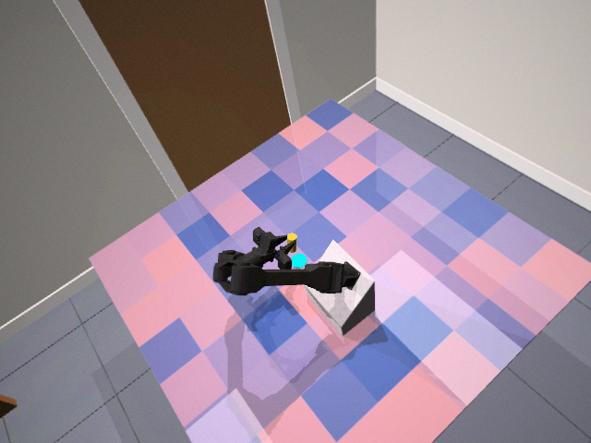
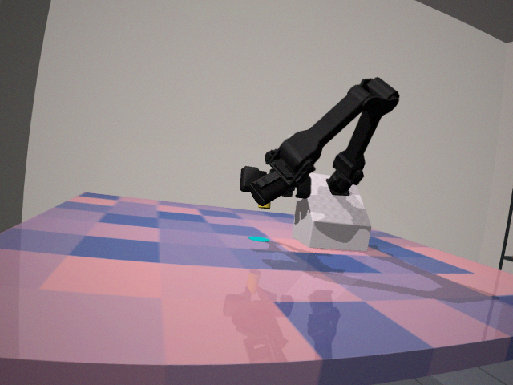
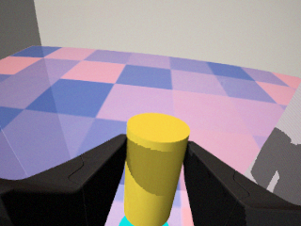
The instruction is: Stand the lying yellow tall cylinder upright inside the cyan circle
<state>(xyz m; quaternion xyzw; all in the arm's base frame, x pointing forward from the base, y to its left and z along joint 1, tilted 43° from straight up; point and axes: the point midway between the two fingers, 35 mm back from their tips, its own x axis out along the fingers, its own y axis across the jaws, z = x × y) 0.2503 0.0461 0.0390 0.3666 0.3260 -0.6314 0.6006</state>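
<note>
Now: the cyan circle 14 cm below my gripper tip. The rest, counted from my gripper tip: yellow tall cylinder 2 cm below.
</note>
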